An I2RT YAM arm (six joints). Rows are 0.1 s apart.
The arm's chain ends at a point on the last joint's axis. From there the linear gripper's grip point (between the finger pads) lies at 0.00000 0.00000 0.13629 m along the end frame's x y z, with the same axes.
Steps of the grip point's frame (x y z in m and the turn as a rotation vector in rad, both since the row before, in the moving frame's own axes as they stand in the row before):
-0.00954, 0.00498, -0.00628, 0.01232, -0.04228, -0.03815
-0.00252, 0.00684, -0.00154, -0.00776, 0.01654, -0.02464
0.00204, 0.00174, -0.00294, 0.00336, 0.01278, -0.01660
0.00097, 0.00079, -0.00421, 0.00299, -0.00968, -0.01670
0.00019, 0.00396, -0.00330, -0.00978, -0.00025, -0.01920
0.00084, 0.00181, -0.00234, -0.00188, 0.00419, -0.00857
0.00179, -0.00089, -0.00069, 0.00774, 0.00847, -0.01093
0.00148, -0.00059, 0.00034, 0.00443, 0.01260, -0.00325
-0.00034, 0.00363, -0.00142, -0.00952, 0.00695, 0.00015
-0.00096, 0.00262, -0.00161, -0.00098, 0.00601, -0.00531
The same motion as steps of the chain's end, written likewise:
-0.00375, 0.00655, -0.00615, 0.01232, -0.04228, -0.03815
-0.00479, 0.00581, -0.00152, -0.00776, 0.01654, -0.02464
0.00030, 0.00221, -0.00293, 0.00336, 0.01278, -0.01660
0.00229, 0.00119, -0.00420, 0.00299, -0.00968, -0.01670
0.00021, 0.00263, -0.00329, -0.00978, -0.00025, -0.01920
0.00027, 0.00156, -0.00234, -0.00188, 0.00419, -0.00857
0.00064, 0.00017, -0.00068, 0.00774, 0.00847, -0.01093
-0.00024, 0.00002, 0.00035, 0.00443, 0.01260, -0.00325
-0.00129, 0.00233, -0.00141, -0.00952, 0.00695, 0.00015
-0.00178, 0.00249, -0.00161, -0.00098, 0.00601, -0.00531

